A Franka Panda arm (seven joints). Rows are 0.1 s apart.
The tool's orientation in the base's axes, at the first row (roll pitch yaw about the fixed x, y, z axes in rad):
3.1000, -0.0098, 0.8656
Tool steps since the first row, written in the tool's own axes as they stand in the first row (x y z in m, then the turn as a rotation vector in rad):
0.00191, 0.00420, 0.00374, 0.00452, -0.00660, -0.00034
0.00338, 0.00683, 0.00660, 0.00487, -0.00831, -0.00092
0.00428, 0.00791, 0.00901, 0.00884, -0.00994, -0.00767
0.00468, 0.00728, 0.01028, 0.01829, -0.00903, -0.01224
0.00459, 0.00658, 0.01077, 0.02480, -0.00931, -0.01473
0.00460, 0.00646, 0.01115, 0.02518, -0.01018, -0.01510
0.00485, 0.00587, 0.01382, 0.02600, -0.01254, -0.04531
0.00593, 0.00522, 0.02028, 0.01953, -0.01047, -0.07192
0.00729, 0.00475, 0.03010, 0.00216, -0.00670, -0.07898
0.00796, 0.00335, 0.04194, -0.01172, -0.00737, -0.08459
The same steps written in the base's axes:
0.00457, -0.00134, -0.00354, -0.00210, 0.00772, 0.00011
0.00764, -0.00198, -0.00628, -0.00320, 0.00911, 0.00062
0.00913, -0.00204, -0.00863, -0.00212, 0.01332, 0.00734
0.00896, -0.00135, -0.00992, 0.00452, 0.02002, 0.01203
0.00839, -0.00098, -0.01044, 0.00843, 0.02520, 0.01457
0.00832, -0.00090, -0.01083, 0.00800, 0.02606, 0.01491
0.00813, -0.00038, -0.01352, 0.00559, 0.02881, 0.04500
0.00858, 0.00074, -0.01999, 0.00196, 0.02306, 0.07161
0.00948, 0.00189, -0.02980, -0.00670, 0.00753, 0.07865
0.00930, 0.00307, -0.04168, -0.01642, -0.00250, 0.08409

